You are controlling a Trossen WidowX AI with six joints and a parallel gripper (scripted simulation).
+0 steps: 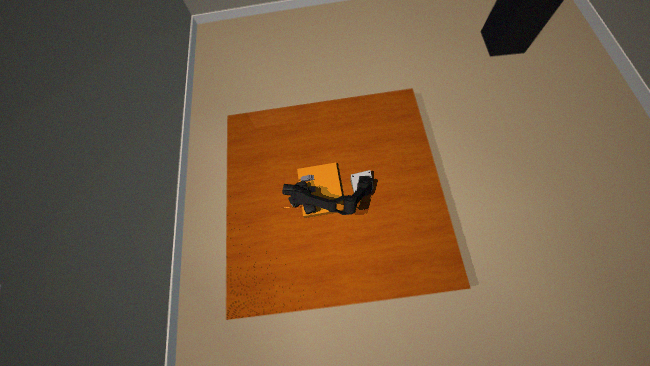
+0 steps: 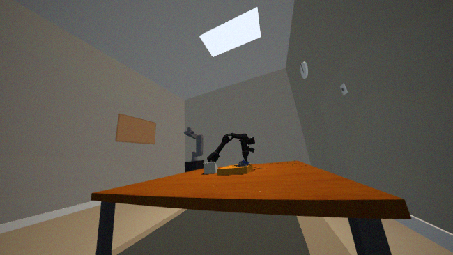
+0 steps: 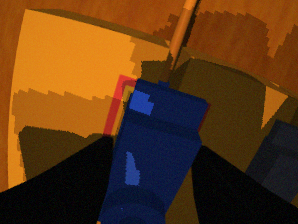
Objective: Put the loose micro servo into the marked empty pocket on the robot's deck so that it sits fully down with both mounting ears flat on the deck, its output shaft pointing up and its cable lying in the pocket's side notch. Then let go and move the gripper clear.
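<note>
The yellow-orange deck lies 12 cm behind my gripper tip, 8 cm to the right of it and 4 cm below it.
</note>
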